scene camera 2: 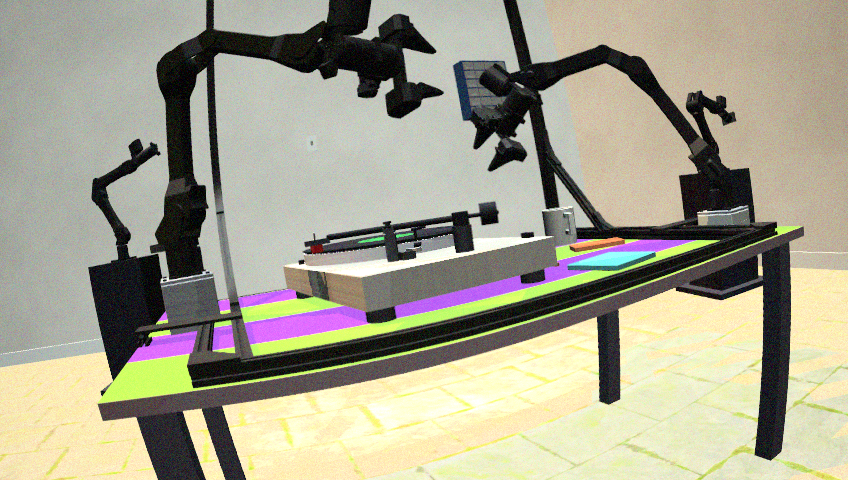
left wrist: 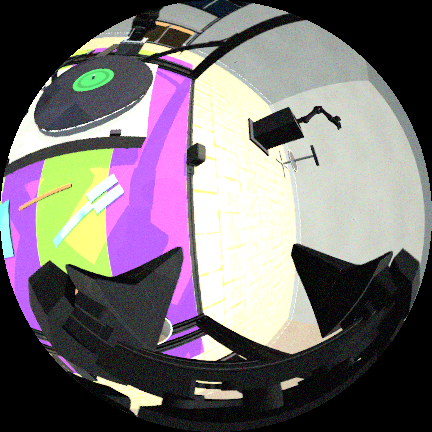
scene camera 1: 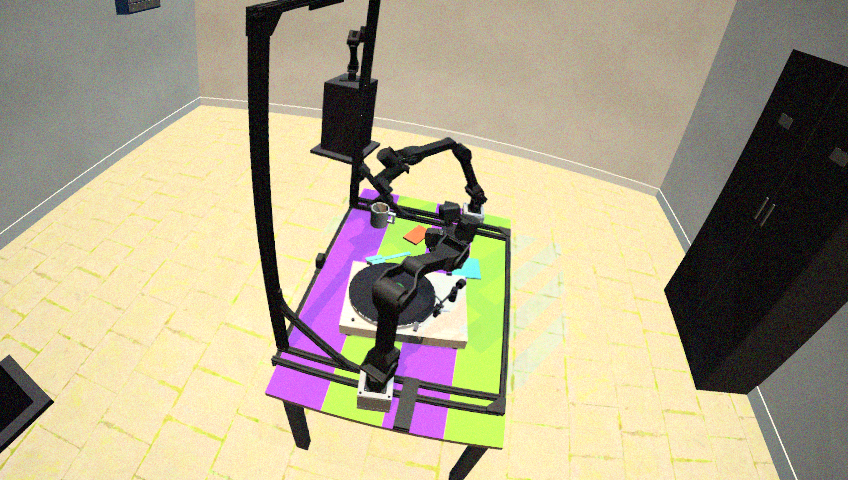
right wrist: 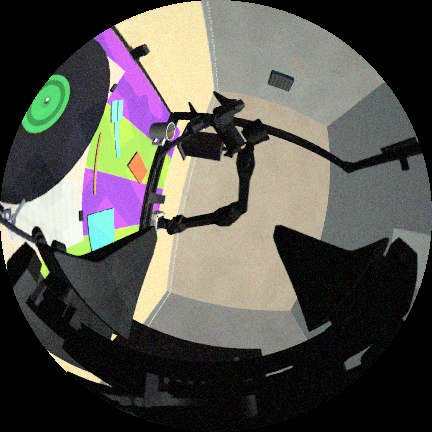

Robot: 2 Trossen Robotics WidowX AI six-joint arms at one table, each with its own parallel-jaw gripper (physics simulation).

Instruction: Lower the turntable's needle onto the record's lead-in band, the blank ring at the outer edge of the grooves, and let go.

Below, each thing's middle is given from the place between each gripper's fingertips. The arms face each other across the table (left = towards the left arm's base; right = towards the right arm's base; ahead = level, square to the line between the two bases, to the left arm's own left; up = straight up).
Now: the tonearm [scene camera 2: 316, 246] 250 mm below my right hand, 110 mm to the right of it and 70 mm ahead of it. Also, from my right hand: black record [scene camera 1: 360, 288]: 270 mm below, 120 mm to the right, 100 mm behind; then white mug [scene camera 2: 559, 222]: 340 mm behind, 320 mm to the left, 310 mm below.
My left gripper is now 40 mm short of the white mug, 170 mm to the right of it and 180 mm above it. The rest, counted from my left hand: tonearm: 450 mm ahead, 270 mm to the right, 110 mm below; black record: 280 mm ahead, 270 mm to the right, 130 mm below.
